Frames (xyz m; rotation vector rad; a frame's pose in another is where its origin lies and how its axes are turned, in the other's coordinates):
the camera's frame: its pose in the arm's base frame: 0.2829 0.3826 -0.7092 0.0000 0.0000 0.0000
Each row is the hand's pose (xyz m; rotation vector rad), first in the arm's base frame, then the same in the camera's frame.
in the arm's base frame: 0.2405 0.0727 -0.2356 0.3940 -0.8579 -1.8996
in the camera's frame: -0.0424 -0.3099 0.4736 0.3940 -0.8579 -1.8996
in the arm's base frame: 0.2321 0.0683 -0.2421 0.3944 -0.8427 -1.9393
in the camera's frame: -0.0508 -0.3143 0.4671 0.3944 -0.8427 -1.9393
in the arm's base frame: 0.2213 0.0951 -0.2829 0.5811 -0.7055 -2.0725
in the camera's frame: -0.0616 -0.2875 0.4263 0.5811 -0.7055 -2.0725
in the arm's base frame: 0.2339 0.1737 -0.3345 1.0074 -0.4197 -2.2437
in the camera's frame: -0.0490 -0.2089 0.3747 1.0074 -0.4197 -2.2437
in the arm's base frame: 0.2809 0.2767 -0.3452 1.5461 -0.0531 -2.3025
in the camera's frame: -0.0020 -0.1059 0.3640 1.5461 -0.0531 -2.3025
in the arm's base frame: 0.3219 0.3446 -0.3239 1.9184 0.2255 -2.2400
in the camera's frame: 0.0390 -0.0380 0.3853 1.9184 0.2255 -2.2400
